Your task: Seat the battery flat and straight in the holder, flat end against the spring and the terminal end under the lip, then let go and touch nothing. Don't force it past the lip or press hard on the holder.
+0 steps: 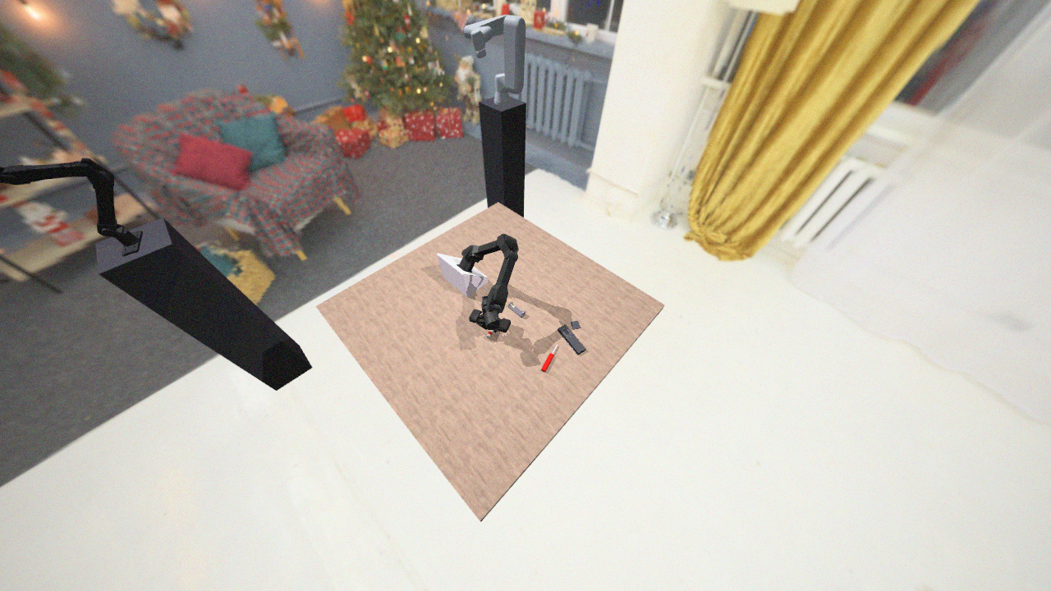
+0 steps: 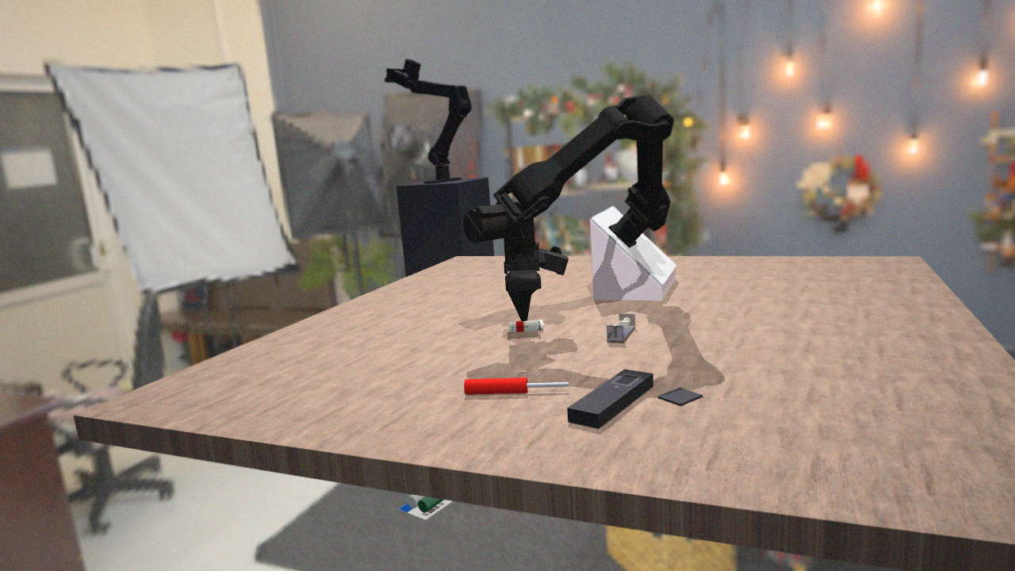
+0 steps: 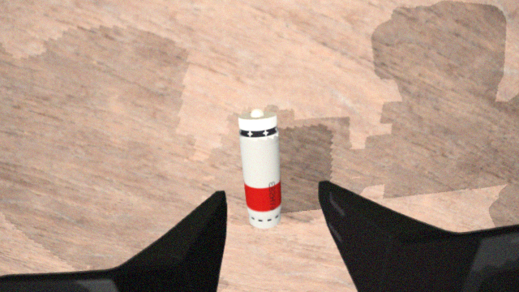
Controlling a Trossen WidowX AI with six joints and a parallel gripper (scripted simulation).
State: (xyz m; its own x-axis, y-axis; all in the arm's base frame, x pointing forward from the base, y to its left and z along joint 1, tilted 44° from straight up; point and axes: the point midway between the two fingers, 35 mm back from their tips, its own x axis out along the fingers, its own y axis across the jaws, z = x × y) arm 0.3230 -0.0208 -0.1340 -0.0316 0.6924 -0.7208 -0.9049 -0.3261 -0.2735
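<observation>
Now: gripper tip 20 mm above the battery and 10 mm past it. From my gripper tip the other things lie so: dark cover plate 330 mm to the left, 250 mm ahead, 30 mm below; then red-handled screwdriver 290 mm ahead, 120 mm to the left, 20 mm below; then black remote 300 mm ahead, 250 mm to the left, 10 mm below.
</observation>
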